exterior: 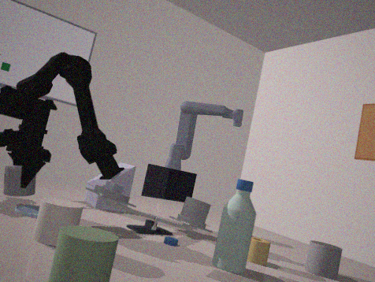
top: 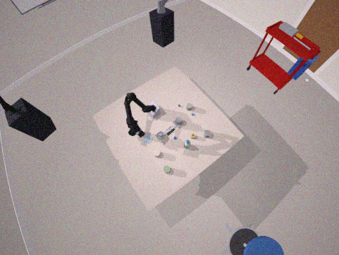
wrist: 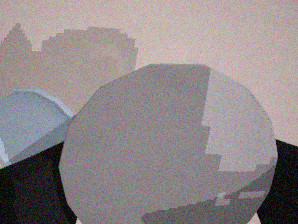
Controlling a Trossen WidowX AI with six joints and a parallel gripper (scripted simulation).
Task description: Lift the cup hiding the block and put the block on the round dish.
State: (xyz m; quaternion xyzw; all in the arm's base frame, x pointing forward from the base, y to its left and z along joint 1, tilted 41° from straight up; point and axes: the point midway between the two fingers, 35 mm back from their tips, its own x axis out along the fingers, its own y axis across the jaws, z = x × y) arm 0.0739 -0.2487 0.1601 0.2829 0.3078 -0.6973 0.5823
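The light blue round dish lies 11 cm ahead of my gripper tip, 4 cm below it and 2 cm to the left of it. The rest, counted from my gripper tip: green cylinder (51 cm ahead, 5 cm to the right, 1 cm below); then black balance (26 cm to the left, 21 cm ahead, 2 cm below); then cream cylinder (33 cm ahead, 2 cm to the right, 1 cm below).
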